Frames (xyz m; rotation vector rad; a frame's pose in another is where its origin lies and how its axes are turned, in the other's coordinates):
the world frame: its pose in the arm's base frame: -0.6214 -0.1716 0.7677 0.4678 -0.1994 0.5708
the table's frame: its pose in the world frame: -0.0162 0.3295 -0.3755 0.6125 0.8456 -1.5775
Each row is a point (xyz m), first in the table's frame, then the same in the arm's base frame.
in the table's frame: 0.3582 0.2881 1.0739
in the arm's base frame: 0.0360 -0.5712 0.5172
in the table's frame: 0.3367 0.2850 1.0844
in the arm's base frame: 0.0333 -0.5783 0.5401
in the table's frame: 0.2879 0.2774 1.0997
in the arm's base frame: 0.0228 -0.5874 0.5899
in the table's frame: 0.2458 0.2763 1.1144
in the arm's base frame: 0.0190 -0.5938 0.6339
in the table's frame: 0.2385 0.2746 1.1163
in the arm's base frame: 0.0167 -0.5952 0.6412
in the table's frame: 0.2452 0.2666 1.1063
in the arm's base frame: 0.0068 -0.5919 0.6312
